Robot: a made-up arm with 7 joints. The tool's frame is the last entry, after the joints.
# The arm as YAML. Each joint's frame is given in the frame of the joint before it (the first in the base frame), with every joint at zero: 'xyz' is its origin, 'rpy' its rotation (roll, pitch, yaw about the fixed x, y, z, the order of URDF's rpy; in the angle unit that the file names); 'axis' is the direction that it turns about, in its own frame. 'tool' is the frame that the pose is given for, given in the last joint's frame.
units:
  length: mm
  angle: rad
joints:
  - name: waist
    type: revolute
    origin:
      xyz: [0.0, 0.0, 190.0]
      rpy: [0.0, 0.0, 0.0]
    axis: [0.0, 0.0, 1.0]
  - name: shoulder
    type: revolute
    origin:
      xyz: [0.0, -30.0, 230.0]
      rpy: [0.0, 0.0, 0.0]
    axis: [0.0, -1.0, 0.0]
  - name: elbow
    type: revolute
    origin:
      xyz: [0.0, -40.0, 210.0]
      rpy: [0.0, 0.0, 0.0]
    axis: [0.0, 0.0, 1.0]
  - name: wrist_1
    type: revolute
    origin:
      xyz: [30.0, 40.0, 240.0]
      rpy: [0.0, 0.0, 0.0]
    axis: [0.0, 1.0, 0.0]
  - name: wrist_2
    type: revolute
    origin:
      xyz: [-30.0, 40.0, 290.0]
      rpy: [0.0, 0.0, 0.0]
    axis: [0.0, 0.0, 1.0]
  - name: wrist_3
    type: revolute
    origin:
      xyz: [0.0, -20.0, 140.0]
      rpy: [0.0, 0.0, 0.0]
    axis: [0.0, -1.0, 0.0]
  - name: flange
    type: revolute
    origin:
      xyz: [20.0, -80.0, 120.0]
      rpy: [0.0, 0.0, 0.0]
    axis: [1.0, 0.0, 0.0]
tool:
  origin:
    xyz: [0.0, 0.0, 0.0]
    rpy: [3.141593, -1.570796, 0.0]
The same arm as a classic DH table. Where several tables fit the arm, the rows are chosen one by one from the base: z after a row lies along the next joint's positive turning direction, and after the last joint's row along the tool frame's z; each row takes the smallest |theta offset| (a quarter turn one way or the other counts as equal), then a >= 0, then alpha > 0; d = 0 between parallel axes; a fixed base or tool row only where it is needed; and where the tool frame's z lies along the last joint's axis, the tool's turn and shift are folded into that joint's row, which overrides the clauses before.
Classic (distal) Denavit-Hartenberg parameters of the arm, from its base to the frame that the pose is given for. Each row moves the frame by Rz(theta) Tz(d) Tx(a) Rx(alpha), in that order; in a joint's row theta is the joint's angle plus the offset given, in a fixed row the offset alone. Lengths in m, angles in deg.
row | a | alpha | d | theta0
waist | 0 | 90 | 0.42 | 0
shoulder | 0 | -90 | 0.07 | 0
elbow | 0.03 | -90 | 0.45 | 0
wrist_1 | -0.03 | 90 | 0.08 | 0
wrist_2 | 0 | 90 | 0.43 | 0
wrist_3 | 0.12 | 90 | 0.1 | 90
flange | 0 | 0 | 0.02 | 0

